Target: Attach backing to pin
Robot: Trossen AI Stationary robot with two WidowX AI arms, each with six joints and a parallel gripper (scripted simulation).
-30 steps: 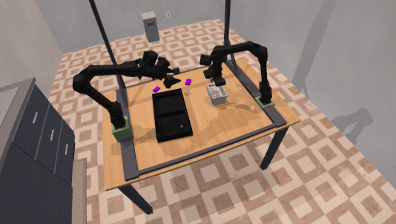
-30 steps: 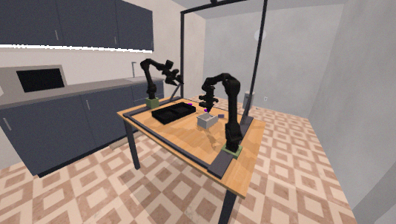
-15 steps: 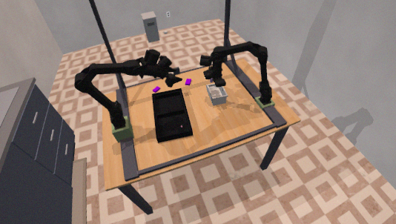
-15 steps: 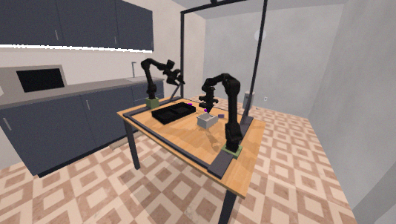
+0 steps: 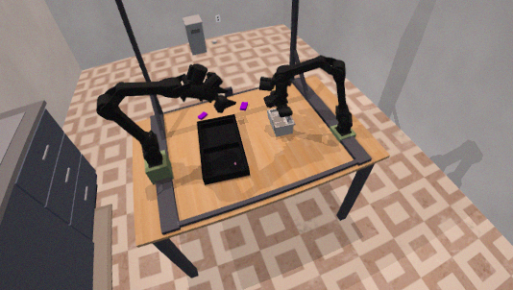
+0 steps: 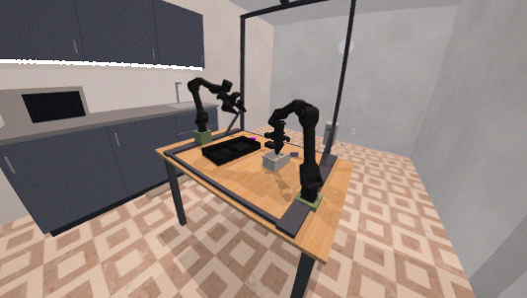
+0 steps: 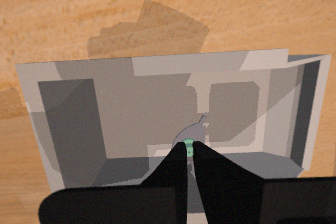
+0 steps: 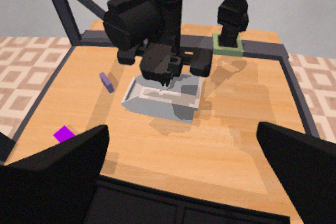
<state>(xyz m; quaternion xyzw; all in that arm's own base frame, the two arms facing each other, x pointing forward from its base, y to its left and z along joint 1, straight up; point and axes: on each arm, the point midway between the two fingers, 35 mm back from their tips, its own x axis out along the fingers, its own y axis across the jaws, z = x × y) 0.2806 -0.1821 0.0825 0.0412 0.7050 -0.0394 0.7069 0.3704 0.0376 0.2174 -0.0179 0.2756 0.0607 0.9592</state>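
Now: the grey bin 10 mm behind my left hand and 70 mm below it. Also, from my left hand: black two-compartment tray: 80 mm ahead, 330 mm to the right, 90 mm below; silver leaf-shaped pin: 10 mm to the right, 30 mm below.
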